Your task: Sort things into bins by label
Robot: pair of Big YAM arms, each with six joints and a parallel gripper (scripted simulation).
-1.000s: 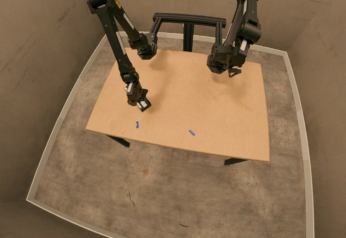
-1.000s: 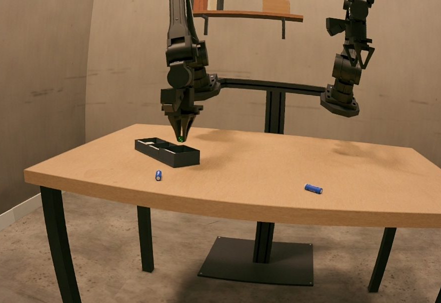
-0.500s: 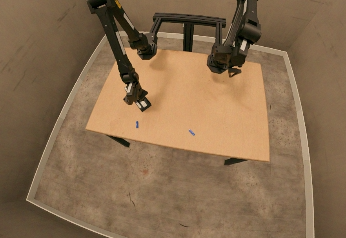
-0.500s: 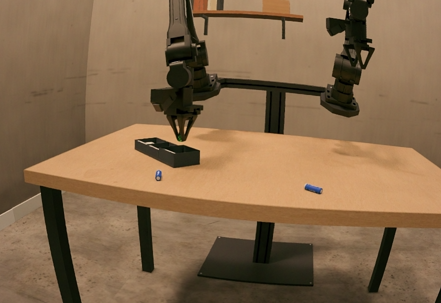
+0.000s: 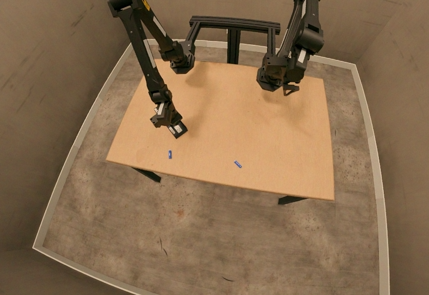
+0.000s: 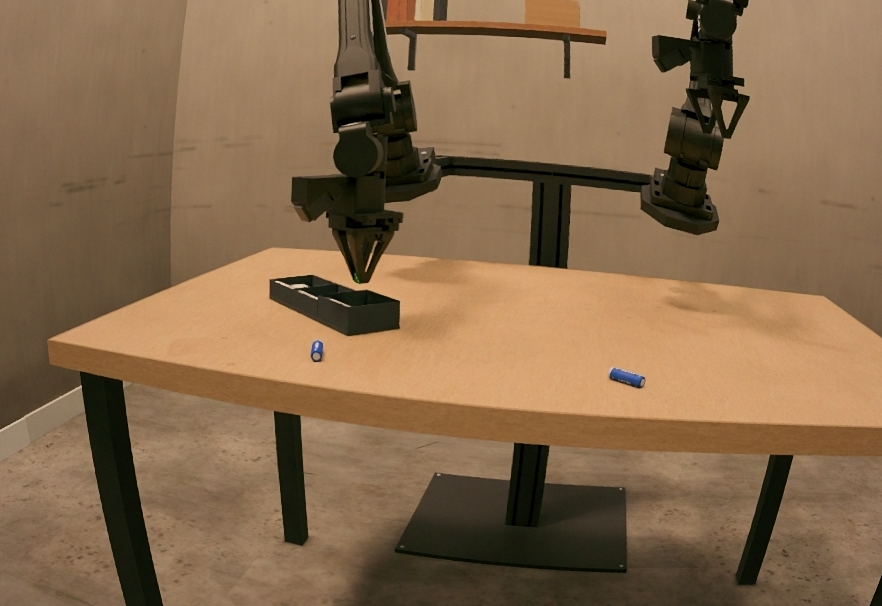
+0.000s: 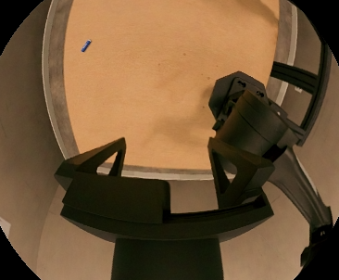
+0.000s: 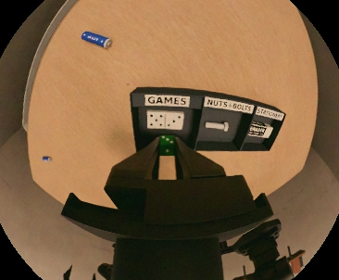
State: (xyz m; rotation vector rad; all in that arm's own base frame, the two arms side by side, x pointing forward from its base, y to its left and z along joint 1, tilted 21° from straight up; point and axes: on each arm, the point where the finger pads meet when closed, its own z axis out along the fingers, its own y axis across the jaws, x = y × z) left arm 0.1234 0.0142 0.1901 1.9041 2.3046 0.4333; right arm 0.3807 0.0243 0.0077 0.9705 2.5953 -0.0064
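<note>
Right now my right hand is 60 mm above the flat white block. From my right hand the other things lie so: green die: right at my right hand; then black bin tray: 70 mm to the right, 50 mm below, 40 mm behind; then white bolt: 70 mm to the right, 60 mm below, 50 mm behind.
</note>
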